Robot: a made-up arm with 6 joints. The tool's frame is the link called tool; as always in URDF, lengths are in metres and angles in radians. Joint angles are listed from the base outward.
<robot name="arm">
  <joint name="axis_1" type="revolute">
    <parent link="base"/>
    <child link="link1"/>
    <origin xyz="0.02 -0.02 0.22" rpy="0 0 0"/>
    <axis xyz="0 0 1"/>
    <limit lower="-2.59" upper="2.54"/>
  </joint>
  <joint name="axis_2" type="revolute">
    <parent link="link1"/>
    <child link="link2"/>
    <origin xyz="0.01 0.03 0.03" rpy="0 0 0"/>
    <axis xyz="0.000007 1 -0.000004"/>
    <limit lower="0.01" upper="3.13"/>
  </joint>
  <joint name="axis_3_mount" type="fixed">
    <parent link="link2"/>
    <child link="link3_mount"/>
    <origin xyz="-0.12 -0.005 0.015" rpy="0 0 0"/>
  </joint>
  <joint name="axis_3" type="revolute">
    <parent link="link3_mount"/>
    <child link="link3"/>
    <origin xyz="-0.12 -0.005 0.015" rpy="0 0 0"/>
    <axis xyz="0.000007 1 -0.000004"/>
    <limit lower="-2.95" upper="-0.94"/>
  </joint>
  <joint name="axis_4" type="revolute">
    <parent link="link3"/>
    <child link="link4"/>
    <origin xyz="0.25 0 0.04" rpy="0 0 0"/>
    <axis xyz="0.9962 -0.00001 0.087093"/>
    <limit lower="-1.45" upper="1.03"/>
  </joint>
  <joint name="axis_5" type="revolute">
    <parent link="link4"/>
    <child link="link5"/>
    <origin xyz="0.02 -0.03 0" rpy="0 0 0"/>
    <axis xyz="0.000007 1 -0.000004"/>
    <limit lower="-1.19" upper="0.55"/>
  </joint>
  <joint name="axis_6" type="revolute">
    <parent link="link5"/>
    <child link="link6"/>
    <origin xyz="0.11 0 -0.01" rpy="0 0 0"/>
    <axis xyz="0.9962 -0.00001 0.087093"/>
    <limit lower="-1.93" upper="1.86"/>
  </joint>
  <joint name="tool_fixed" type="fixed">
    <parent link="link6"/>
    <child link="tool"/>
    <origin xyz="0.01 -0.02 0" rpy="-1.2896 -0.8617 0.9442"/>
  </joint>
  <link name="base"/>
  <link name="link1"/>
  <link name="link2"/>
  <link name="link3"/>
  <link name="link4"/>
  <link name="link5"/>
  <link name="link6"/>
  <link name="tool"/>
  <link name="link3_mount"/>
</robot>
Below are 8 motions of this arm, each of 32 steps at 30 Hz.
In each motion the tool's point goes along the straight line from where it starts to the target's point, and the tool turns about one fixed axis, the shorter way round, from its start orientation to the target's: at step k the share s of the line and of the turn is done. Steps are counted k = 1, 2, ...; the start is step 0. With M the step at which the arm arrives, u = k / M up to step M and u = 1 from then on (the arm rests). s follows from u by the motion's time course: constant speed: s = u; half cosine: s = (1 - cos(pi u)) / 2; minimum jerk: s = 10 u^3 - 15 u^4 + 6 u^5.
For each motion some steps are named. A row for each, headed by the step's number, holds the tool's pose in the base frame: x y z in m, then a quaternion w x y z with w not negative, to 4 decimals.
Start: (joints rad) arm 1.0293 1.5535 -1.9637 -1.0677 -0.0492 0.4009
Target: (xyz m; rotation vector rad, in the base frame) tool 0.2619 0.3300 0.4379 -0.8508 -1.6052 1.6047
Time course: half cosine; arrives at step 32
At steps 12, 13, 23, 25, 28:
12: 0.2364 0.2912 0.6332 0.3584 -0.2703 -0.7727 0.4488
13: 0.2381 0.2938 0.6202 0.3586 -0.2748 -0.7638 0.4611
23: 0.2552 0.3197 0.4895 0.3550 -0.3149 -0.6642 0.5776
25: 0.2577 0.3236 0.4700 0.3537 -0.3203 -0.6477 0.5939
28: 0.2605 0.3279 0.4487 0.3521 -0.3259 -0.6294 0.6113

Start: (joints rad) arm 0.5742 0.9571 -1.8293 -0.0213 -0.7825 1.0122
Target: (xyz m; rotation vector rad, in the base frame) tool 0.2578 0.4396 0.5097 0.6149 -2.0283 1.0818
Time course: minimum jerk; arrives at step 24
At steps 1, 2, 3, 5, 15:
1: 0.0763 -0.0056 0.8195 0.1564 0.4278 -0.8898 0.0289
2: 0.0771 -0.0036 0.8181 0.1575 0.4272 -0.8898 0.0307
3: 0.0791 0.0013 0.8147 0.1602 0.4256 -0.8899 0.0352
5: 0.0879 0.0229 0.7997 0.1720 0.4186 -0.8900 0.0553
15: 0.2078 0.3170 0.5950 0.3197 0.2999 -0.8398 0.3203

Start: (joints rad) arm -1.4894 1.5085 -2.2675 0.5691 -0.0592 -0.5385
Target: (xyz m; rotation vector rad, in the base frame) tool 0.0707 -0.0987 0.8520 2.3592 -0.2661 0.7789
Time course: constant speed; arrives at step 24
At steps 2, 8, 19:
2: 0.0300 -0.2957 0.7831 0.2767 -0.8227 -0.3269 -0.3738
8: 0.0411 -0.2420 0.8019 0.1165 -0.8941 -0.2188 -0.3730
19: 0.0615 -0.1435 0.8364 0.1851 0.9253 0.0002 0.3310

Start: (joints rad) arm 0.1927 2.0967 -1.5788 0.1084 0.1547 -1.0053
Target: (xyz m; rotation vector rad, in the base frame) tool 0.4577 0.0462 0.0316 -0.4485 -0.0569 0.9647
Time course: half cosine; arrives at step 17
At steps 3, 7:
3: 0.5157 0.0576 0.2535 0.6289 -0.4679 -0.2652 0.5614
7: 0.4976 0.0541 0.1844 0.7165 -0.3961 -0.1943 0.5404

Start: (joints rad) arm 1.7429 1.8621 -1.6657 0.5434 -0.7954 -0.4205
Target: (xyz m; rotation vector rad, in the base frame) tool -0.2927 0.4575 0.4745 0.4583 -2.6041 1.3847
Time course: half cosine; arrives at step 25
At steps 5, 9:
5: -0.0300 0.4590 0.4867 0.4773 0.2364 -0.7499 0.3923
9: -0.0856 0.4587 0.4841 0.3978 0.2220 -0.7881 0.4139

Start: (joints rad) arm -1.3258 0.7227 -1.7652 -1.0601 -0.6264 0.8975
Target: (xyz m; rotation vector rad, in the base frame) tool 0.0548 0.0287 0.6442 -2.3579 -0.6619 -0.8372
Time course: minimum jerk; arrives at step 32
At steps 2, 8, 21, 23, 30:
2: 0.0403 0.0370 0.8145 0.1741 -0.8598 -0.4801 0.0045
8: 0.0418 0.0361 0.7972 0.1858 -0.8682 -0.4593 -0.0284
21: 0.0515 0.0306 0.6827 0.2542 -0.8855 -0.3040 -0.2425
23: 0.0528 0.0299 0.6680 0.2618 -0.8829 -0.2821 -0.2691
30: 0.0548 0.0287 0.6446 0.2730 -0.8765 -0.2466 -0.3105

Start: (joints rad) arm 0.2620 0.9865 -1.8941 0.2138 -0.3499 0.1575
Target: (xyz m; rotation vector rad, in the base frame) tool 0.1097 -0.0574 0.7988 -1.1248 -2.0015 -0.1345
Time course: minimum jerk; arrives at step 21
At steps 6, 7, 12, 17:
6: 0.1194 -0.0306 0.8071 0.3582 -0.0982 -0.9250 -0.0802
7: 0.1187 -0.0327 0.8065 0.3639 -0.1258 -0.9195 -0.0785
12: 0.1139 -0.0459 0.8024 0.3937 -0.3016 -0.8658 -0.0661
17: 0.1103 -0.0558 0.7993 0.4072 -0.4270 -0.8055 -0.0552

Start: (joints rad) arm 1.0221 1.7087 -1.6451 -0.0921 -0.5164 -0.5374
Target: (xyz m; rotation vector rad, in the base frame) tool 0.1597 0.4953 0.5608 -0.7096 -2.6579 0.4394
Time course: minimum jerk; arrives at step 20
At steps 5, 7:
5: 0.2632 0.3680 0.5627 0.3484 -0.2243 -0.8456 0.3366
7: 0.2480 0.3867 0.5624 0.3245 -0.2292 -0.8633 0.3112

